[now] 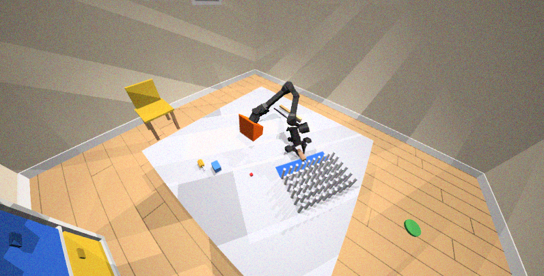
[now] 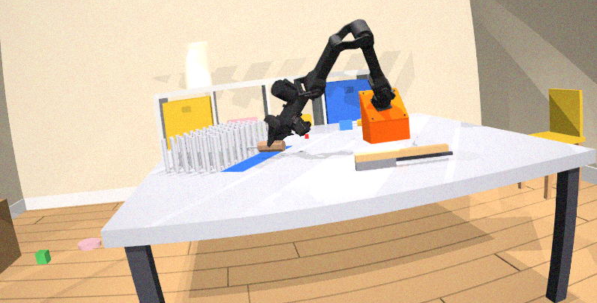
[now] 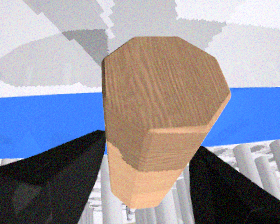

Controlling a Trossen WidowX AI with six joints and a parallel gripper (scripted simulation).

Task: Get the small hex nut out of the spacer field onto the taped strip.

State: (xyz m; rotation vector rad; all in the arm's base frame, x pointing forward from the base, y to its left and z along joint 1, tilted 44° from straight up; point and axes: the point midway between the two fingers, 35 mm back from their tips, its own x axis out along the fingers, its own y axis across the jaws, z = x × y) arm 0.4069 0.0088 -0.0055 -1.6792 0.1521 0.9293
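Right now the blue taped strip is 4 cm below my gripper tip, 4 cm ahead of it and 3 cm to the right of it. Round my gripper tip: small red cube: 30 cm to the right, 21 cm behind, 3 cm below; then yellow piece: 52 cm behind, 42 cm to the right, 2 cm below; then blue block: 43 cm behind, 38 cm to the right, 2 cm below.
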